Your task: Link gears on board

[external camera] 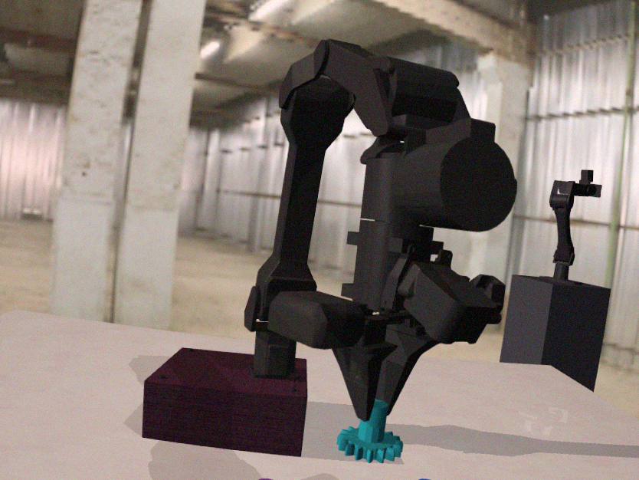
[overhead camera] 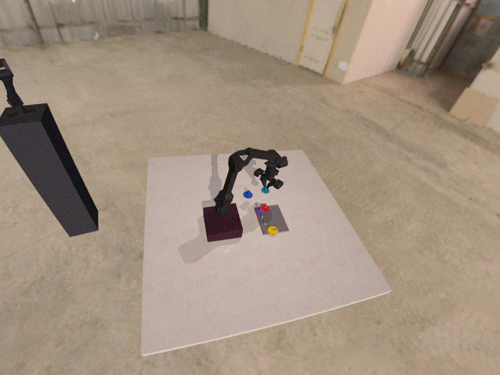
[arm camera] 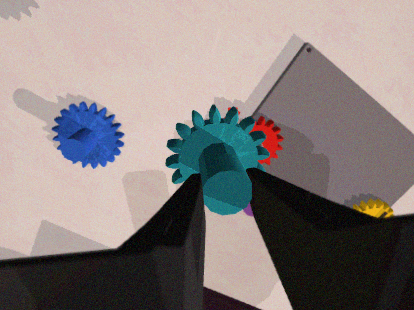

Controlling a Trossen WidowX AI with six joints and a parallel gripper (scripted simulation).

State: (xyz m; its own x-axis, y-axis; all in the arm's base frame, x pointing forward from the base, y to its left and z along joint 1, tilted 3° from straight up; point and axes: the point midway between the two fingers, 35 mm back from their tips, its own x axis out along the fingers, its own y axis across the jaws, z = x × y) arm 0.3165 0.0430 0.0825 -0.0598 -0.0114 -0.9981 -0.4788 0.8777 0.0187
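The purple gear is 60 mm behind my gripper tip, 70 mm to the right of it and 120 mm below it. The rest, counted from my gripper tip: teal gear: 10 mm below; then blue gear: 70 mm behind, 90 mm to the left, 130 mm below; then red gear: 10 mm behind, 60 mm to the right, 130 mm below.
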